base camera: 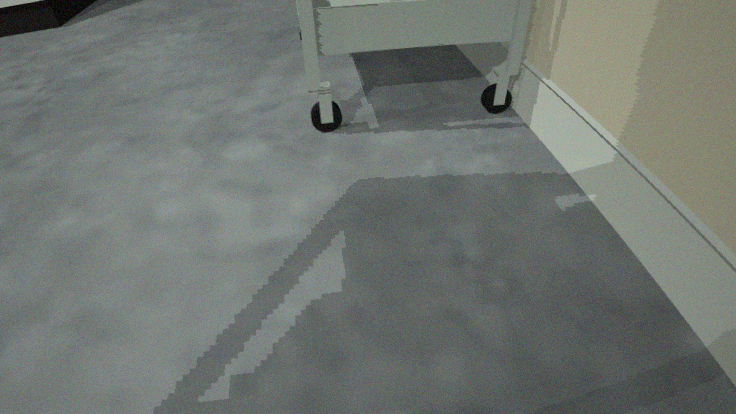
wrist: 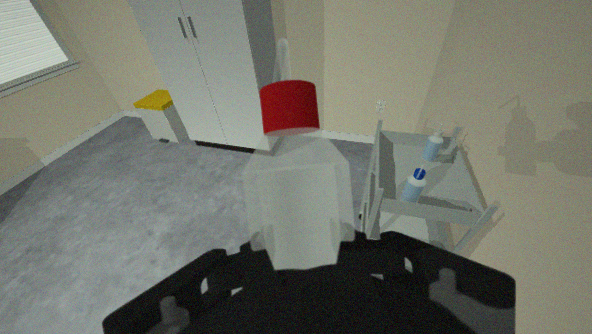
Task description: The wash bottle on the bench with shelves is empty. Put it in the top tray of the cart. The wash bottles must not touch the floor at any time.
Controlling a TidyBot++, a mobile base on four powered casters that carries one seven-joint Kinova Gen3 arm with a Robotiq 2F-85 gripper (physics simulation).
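My gripper is shut on a translucent wash bottle with a red cap, seen upright in the wrist view. Its pale spout points up above the cap. The cart stands beyond the bottle, to the right in the wrist view, and its lower part shows at the top of the base view. In its top tray stand a light-blue bottle with a blue cap near the close edge and a light-blue bottle with a white top farther back. The held bottle is apart from the cart.
A wall with a white baseboard runs along the right, close beside the cart. A tall white cabinet stands at the back left, with a white bin with a yellow lid beside it. A dark-based piece of furniture shows at the base view's top left.
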